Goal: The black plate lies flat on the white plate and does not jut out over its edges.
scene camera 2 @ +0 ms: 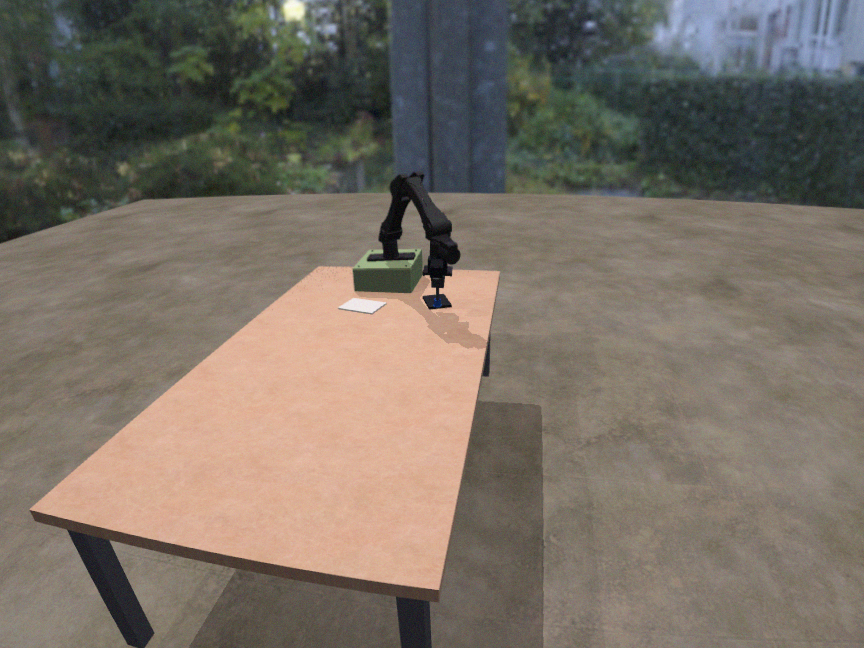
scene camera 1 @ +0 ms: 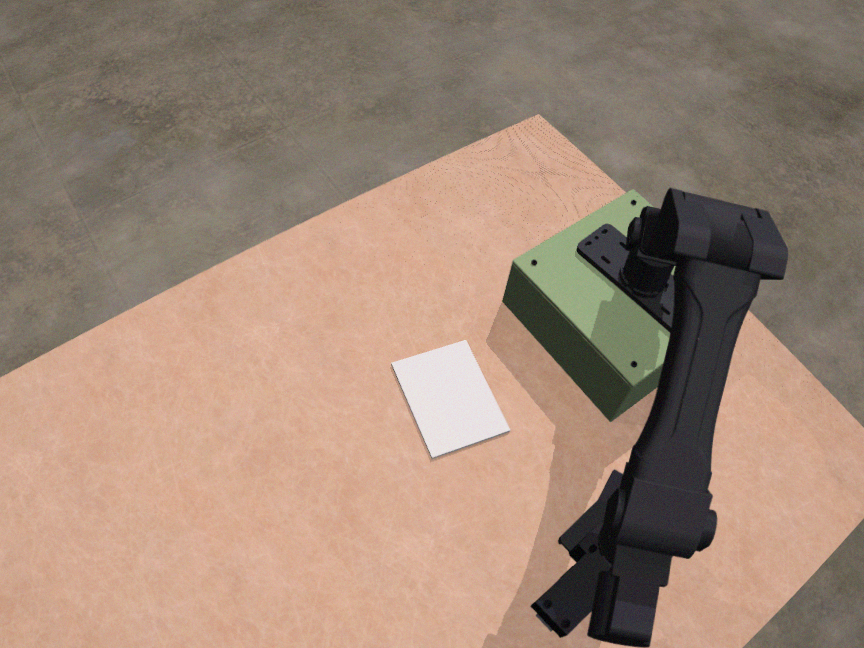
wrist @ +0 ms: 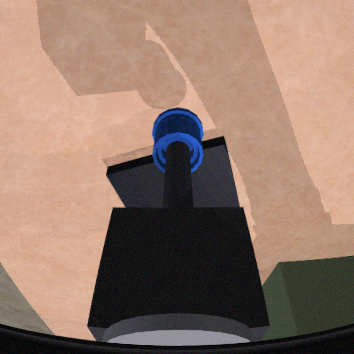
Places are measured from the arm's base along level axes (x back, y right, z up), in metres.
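Pixels of known places: hand, tool point: (scene camera 2: pixel 437 305) (wrist: pixel 177 130); arm's base, link origin: (scene camera 2: pixel 391 257) (scene camera 1: pixel 642 281).
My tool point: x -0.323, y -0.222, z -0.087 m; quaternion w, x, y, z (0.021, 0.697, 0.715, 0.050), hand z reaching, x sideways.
Observation:
For each thing: its middle in the pictures, then the offset to it from my tool point. Level surfaces: height alone.
- white plate, body centre: (scene camera 1: pixel 449 396) (scene camera 2: pixel 362 305) dy +0.292, dx +0.041, dz -0.020 m
- table, surface height: dz -0.022 m
- black plate, body centre: (wrist: pixel 186 212) (scene camera 2: pixel 436 301) dy +0.011, dx +0.091, dz -0.018 m
The white plate (scene camera 1: pixel 450 399) (scene camera 2: pixel 363 306) lies flat on the table (scene camera 1: pixel 269 450) (scene camera 2: pixel 301 418), a little in front of the green base. The black plate (wrist: pixel 140 182) (scene camera 2: pixel 436 302) lies flat on the table to the right of the base, apart from the white plate. My suction cup (wrist: pixel 178 140) (scene camera 2: pixel 437 296) stands just over the black plate's far edge, and its suction is off. I cannot tell whether the cup touches the plate. In scene camera 1 the arm hides the black plate.
The arm stands on a green base block (scene camera 1: pixel 571 302) (scene camera 2: pixel 387 273) (wrist: pixel 309 295) at the table's far end. The table's right edge runs close beside the black plate. The arm's shadow falls on the table around it.

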